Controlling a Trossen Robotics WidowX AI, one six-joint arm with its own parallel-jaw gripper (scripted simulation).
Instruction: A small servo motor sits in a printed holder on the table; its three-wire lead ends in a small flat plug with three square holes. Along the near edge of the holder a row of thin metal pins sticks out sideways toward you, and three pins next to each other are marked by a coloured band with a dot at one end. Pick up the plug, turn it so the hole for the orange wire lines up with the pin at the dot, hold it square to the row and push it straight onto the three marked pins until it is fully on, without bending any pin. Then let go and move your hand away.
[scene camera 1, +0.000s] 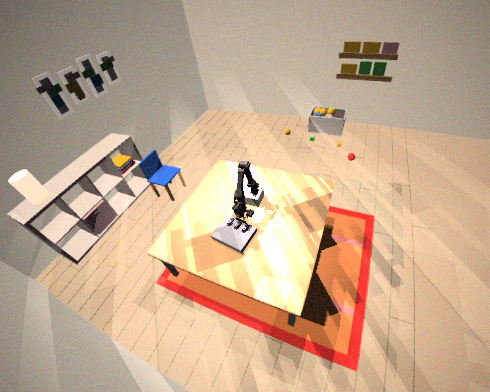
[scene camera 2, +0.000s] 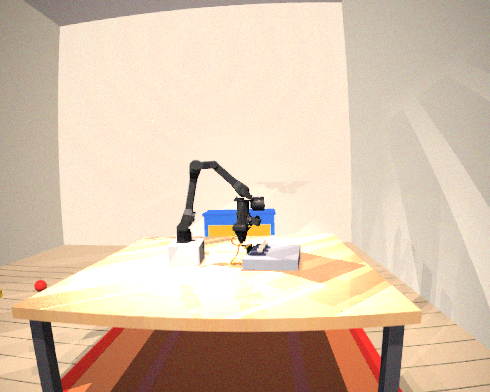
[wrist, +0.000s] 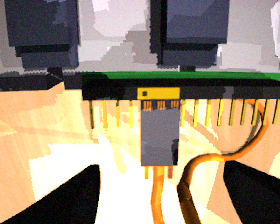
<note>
My gripper (wrist: 163, 171) is open and holds nothing. I also see a holder (scene camera 2: 280, 257).
The holder also shows in scene camera 1 (scene camera 1: 235, 239).
</note>
